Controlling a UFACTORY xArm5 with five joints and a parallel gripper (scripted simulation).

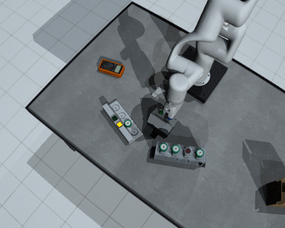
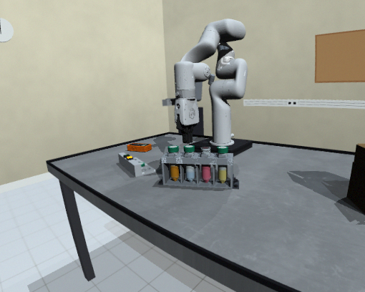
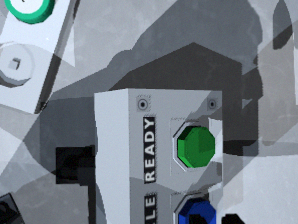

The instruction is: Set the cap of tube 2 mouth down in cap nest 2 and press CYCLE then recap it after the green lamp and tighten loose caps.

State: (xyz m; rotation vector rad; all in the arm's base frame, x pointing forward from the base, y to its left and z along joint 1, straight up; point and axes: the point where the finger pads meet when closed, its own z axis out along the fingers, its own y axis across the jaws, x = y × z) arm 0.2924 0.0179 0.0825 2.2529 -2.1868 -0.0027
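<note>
The blue key lies 5 cm below my hand. Round my hand: tube 2's threaded neck (16 cm to the left, 10 cm ahead); then key housing (7 cm below, 2 cm to the right, 2 cm ahead); then green key (5 cm below, 4 cm to the right).
</note>
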